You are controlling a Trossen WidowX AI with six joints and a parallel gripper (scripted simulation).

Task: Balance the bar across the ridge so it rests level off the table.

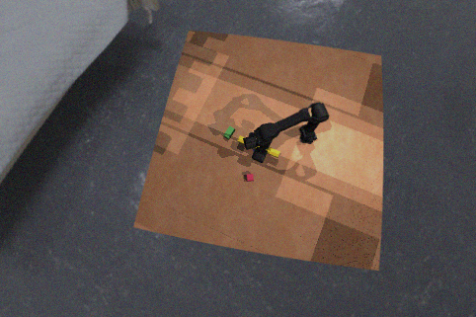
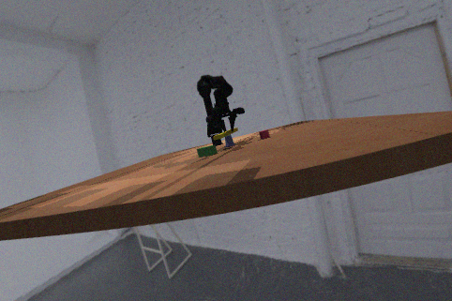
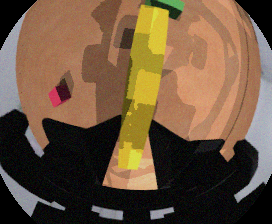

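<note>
My gripper tip is 3 cm short of the yellow bar and 1 cm to the left of it. Also, from my gripper tip: red block 5 cm ahead, 16 cm to the left, 5 cm below; then green block 20 cm ahead, 7 cm to the right, 5 cm below.
</note>
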